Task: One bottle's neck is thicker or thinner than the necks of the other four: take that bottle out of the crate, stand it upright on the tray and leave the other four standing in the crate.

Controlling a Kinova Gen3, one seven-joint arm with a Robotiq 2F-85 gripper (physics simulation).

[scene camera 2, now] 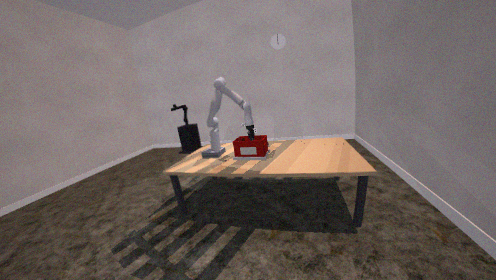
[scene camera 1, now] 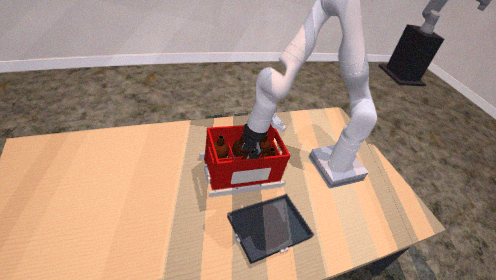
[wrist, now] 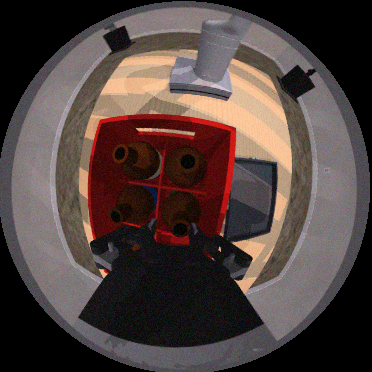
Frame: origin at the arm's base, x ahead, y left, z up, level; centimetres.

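Where they show: gripper, fingertip midpoint: (scene camera 1: 246, 156) (wrist: 172, 226); arm's base at its link origin: (scene camera 2: 216, 148) (scene camera 1: 337, 164) (wrist: 208, 73).
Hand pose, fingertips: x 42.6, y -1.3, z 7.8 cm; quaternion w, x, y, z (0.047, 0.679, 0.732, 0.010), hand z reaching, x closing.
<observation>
Each offset is from my fingertips to the top centre of the thing. "pt": to the spot under its first point. Level surfaces: height alone.
The red crate @[dx -0.8, dy -3.5, dz +4.2 cm] (scene camera 1: 217, 174) (scene camera 2: 260, 150) (wrist: 102, 170) stands on the table with brown bottles in its compartments. The wrist view shows an upper-left bottle @[dx -9.3, dy -8.6, dz +3.0 cm] (wrist: 142, 160), an upper-right bottle @[dx -9.6, dy +0.2, dz +3.0 cm] (wrist: 192, 172), a lower-left bottle @[dx -0.7, dy -8.2, dz +3.0 cm] (wrist: 135, 202) and a lower-right bottle @[dx -1.4, dy +1.0, dz +3.0 cm] (wrist: 181, 207), all standing. The fifth is mostly hidden by the gripper. I cannot tell which neck differs. My gripper (scene camera 1: 254, 152) (scene camera 2: 251, 137) (wrist: 172, 226) is partly open, empty and pointing down into the crate; the lower-right bottle's mouth shows close to its right finger. The dark tray @[pt dx -6.5, dy +22.8, dz -12.8 cm] (scene camera 1: 272, 225) (wrist: 250, 200) lies empty beside the crate.
The crate's red walls and dividers surround the bottles and fingers. A pale strip @[pt dx -0.7, dy +6.9, dz -11.5 cm] (scene camera 1: 247, 189) runs along the crate's base. The arm's base (scene camera 1: 340, 172) (scene camera 2: 213, 152) (wrist: 200, 86) stands on the table @[dz -13.3 cm] (scene camera 1: 100, 200) (scene camera 2: 320, 157) near the crate. A black pedestal (scene camera 1: 412, 55) (scene camera 2: 189, 137) stands beyond the table.
</observation>
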